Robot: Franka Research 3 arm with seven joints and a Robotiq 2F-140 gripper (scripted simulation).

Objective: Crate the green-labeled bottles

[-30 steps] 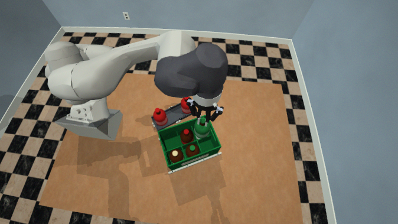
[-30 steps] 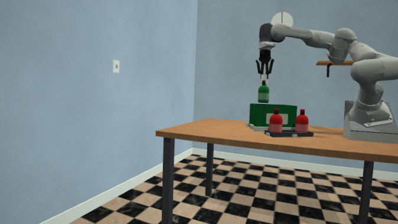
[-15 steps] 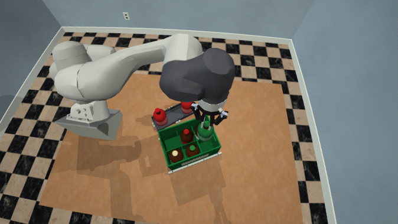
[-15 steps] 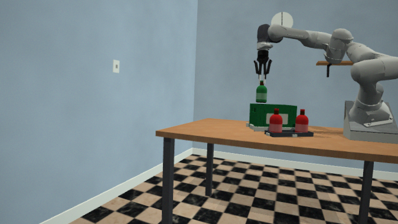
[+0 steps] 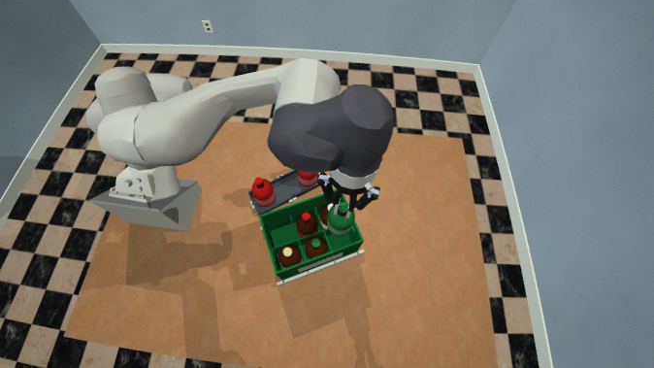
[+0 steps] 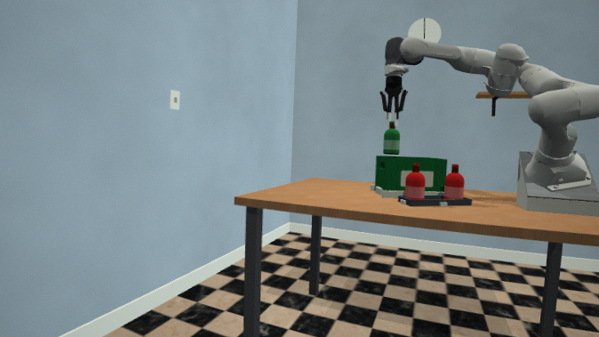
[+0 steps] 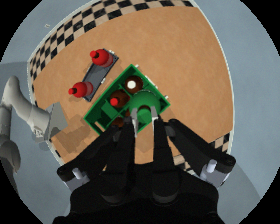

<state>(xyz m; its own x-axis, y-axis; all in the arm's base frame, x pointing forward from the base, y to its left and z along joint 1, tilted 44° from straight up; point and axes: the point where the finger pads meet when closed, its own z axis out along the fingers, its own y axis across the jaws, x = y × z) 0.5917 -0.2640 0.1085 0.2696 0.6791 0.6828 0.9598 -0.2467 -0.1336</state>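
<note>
Now: the green-labeled bottle 9 cm below my hand. The rest, counted from my hand: green crate: 9 cm behind, 1 cm to the right, 27 cm below; then dark tray: 19 cm behind, 20 cm to the left, 34 cm below.
</note>
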